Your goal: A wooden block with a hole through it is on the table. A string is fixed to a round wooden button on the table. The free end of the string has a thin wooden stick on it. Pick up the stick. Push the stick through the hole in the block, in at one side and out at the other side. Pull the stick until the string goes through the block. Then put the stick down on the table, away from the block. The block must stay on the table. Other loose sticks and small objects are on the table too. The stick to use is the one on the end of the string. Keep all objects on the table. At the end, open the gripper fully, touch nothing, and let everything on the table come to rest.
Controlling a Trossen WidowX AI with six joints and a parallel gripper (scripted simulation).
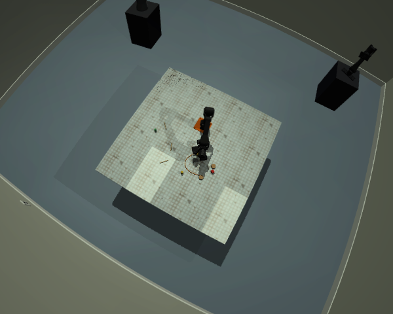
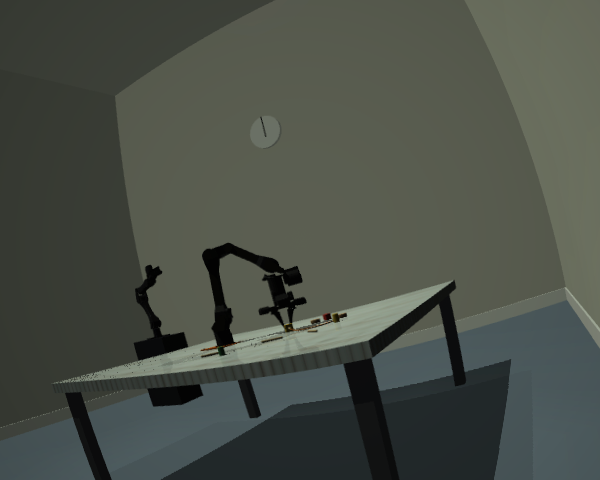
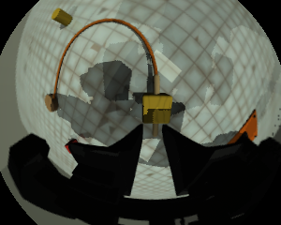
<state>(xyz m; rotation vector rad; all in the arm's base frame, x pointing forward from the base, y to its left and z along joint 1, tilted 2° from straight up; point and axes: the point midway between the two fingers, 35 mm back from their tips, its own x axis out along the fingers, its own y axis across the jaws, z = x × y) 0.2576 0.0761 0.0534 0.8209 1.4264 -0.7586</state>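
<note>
The yellow wooden block is 2 cm to the right of my gripper tip and 1 cm ahead of it. Also, from my gripper tip: red cube: 16 cm to the left, 11 cm ahead; round wooden disc: 14 cm to the left, 6 cm ahead, 1 cm below; round wooden button: 20 cm ahead, 8 cm to the left, 1 cm below.
</note>
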